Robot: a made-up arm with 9 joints.
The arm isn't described. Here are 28 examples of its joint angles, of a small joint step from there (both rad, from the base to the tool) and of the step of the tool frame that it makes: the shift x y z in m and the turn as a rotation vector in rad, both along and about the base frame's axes.
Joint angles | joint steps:
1: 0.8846 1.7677 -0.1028 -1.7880 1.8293 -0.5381 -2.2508 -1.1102 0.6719 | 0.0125 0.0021 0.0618 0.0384 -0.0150 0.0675 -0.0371 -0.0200 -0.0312
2: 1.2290 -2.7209 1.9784 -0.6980 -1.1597 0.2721 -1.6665 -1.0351 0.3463 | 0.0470 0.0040 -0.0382 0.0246 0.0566 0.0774 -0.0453 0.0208 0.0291
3: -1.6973 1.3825 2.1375 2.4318 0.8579 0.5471 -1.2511 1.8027 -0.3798 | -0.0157 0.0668 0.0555 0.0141 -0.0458 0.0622 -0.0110 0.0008 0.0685
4: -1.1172 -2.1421 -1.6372 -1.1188 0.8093 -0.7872 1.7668 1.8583 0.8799 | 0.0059 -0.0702 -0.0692 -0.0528 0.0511 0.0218 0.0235 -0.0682 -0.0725
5: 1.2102 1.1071 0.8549 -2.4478 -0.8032 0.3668 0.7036 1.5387 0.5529 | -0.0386 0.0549 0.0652 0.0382 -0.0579 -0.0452 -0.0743 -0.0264 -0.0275
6: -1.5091 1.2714 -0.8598 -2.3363 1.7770 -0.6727 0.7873 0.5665 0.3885 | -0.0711 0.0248 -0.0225 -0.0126 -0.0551 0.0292 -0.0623 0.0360 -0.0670
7: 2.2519 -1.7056 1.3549 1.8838 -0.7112 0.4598 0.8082 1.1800 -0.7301 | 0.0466 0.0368 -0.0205 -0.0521 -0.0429 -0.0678 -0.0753 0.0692 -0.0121
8: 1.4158 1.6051 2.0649 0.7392 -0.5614 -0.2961 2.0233 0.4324 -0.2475 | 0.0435 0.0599 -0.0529 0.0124 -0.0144 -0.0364 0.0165 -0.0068 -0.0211
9: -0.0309 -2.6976 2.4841 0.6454 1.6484 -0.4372 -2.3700 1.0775 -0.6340 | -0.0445 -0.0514 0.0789 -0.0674 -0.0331 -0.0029 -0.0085 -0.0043 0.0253
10: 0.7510 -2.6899 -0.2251 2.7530 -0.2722 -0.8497 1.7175 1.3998 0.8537 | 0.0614 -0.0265 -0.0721 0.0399 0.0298 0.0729 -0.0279 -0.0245 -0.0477
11: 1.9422 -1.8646 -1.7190 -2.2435 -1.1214 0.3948 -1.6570 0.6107 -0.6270 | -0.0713 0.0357 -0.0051 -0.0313 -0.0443 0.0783 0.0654 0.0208 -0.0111
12: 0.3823 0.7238 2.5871 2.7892 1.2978 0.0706 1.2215 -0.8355 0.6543 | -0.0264 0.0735 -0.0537 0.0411 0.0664 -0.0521 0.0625 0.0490 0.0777
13: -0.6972 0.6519 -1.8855 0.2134 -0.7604 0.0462 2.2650 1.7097 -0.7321 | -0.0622 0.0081 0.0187 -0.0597 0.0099 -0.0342 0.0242 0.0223 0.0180
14: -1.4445 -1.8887 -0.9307 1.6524 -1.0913 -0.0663 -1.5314 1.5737 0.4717 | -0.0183 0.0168 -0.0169 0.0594 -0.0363 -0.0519 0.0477 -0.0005 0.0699
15: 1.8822 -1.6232 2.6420 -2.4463 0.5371 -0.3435 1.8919 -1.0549 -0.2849 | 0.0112 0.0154 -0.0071 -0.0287 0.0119 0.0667 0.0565 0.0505 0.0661
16: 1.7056 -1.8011 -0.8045 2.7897 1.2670 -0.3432 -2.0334 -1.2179 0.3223 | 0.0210 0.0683 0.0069 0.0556 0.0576 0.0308 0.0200 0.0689 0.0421
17: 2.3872 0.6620 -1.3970 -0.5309 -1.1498 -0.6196 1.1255 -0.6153 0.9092 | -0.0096 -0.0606 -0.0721 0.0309 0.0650 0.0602 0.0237 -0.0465 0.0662
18: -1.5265 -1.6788 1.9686 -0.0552 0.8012 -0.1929 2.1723 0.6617 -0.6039 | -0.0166 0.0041 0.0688 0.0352 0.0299 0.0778 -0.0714 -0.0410 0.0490
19: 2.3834 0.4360 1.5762 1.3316 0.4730 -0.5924 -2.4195 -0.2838 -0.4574 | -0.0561 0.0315 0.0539 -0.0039 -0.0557 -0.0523 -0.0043 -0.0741 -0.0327
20: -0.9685 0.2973 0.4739 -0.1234 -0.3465 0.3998 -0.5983 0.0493 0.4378 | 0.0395 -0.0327 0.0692 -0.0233 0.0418 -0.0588 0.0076 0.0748 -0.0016
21: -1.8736 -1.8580 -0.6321 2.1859 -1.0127 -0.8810 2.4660 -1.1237 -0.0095 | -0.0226 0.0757 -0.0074 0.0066 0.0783 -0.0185 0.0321 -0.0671 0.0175
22: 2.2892 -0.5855 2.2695 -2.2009 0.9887 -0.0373 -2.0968 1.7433 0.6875 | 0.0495 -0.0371 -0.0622 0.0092 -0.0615 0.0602 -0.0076 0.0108 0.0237
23: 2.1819 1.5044 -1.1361 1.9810 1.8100 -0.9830 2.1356 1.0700 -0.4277 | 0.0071 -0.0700 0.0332 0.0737 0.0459 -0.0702 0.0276 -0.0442 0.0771
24: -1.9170 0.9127 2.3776 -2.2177 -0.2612 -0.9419 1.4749 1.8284 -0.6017 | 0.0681 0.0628 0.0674 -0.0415 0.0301 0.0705 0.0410 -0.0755 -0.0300
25: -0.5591 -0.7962 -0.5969 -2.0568 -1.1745 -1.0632 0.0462 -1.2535 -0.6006 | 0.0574 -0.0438 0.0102 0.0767 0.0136 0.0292 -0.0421 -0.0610 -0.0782
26: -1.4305 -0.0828 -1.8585 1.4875 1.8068 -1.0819 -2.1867 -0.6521 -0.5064 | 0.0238 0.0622 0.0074 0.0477 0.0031 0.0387 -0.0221 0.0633 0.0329
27: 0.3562 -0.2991 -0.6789 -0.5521 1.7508 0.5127 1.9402 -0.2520 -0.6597 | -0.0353 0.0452 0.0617 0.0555 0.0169 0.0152 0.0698 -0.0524 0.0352
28: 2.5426 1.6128 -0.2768 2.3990 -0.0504 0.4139 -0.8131 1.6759 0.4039 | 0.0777 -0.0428 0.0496 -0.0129 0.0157 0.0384 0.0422 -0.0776 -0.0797
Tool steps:
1: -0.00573 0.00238 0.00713 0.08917 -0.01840 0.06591
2: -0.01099 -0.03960 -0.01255 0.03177 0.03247 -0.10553
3: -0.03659 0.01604 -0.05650 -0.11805 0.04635 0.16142
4: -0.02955 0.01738 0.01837 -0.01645 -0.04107 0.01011
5: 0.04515 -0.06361 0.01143 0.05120 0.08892 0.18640
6: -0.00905 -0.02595 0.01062 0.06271 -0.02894 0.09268
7: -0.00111 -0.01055 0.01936 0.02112 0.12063 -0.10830
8: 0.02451 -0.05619 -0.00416 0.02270 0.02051 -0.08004
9: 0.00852 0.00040 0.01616 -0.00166 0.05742 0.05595
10: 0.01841 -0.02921 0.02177 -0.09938 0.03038 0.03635
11: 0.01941 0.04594 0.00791 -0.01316 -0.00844 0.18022
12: -0.02473 -0.03334 0.00265 0.06809 -0.11651 -0.14826
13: -0.00502 -0.02261 -0.00820 -0.02402 -0.02211 0.04128
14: 0.01218 0.00760 0.01859 -0.09175 0.07450 0.04206
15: -0.02142 0.02577 0.01161 0.06365 0.10519 0.04853
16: 0.01253 0.00536 0.04838 0.24127 -0.07596 0.00028
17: 0.01548 0.00298 -0.03784 -0.02767 0.08327 0.05442
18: 0.00831 0.01528 0.00072 0.04508 0.00867 0.01164
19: -0.00337 0.02489 0.01259 0.09947 0.06434 0.19241
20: -0.06887 0.02507 -0.00360 -0.05533 -0.12826 -0.13075
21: -0.00209 0.06096 0.03791 -0.20090 -0.05442 0.10984
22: 0.00227 -0.03244 0.00197 0.00541 -0.04166 -0.09177
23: 0.02120 -0.00484 0.01384 -0.14278 -0.03474 0.04182
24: 0.00378 0.04467 0.00268 -0.10405 -0.05520 0.09903
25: 0.00712 -0.01316 -0.00995 0.00458 0.01090 0.03652
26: -0.00709 0.01136 0.05051 -0.17877 0.01273 0.02059
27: -0.00159 0.00572 0.03430 -0.12385 0.15974 -0.04405
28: -0.01373 -0.04769 -0.01219 -0.09571 -0.03626 -0.16250
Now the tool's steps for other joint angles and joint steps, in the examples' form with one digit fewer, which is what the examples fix.
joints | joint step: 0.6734 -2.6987 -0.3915 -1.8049 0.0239 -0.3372 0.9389 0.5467 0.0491 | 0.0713 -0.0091 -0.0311 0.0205 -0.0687 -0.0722 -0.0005 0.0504 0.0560
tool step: -0.0003 -0.0263 -0.0138 -0.0541 0.1558 -0.0962
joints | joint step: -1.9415 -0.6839 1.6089 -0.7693 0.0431 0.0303 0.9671 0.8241 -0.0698 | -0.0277 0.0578 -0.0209 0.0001 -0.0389 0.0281 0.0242 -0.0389 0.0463
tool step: 0.0349 -0.0224 0.0422 -0.1248 -0.0117 0.0131
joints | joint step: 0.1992 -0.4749 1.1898 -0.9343 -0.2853 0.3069 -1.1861 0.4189 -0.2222 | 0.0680 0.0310 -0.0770 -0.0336 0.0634 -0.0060 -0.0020 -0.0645 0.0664
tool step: 0.0382 -0.0061 0.0005 0.0333 0.0345 0.0535
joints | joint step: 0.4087 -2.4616 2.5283 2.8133 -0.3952 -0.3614 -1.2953 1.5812 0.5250 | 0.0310 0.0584 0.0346 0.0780 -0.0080 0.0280 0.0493 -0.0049 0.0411
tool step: 0.0270 0.0157 0.0014 0.0276 0.0013 -0.0609
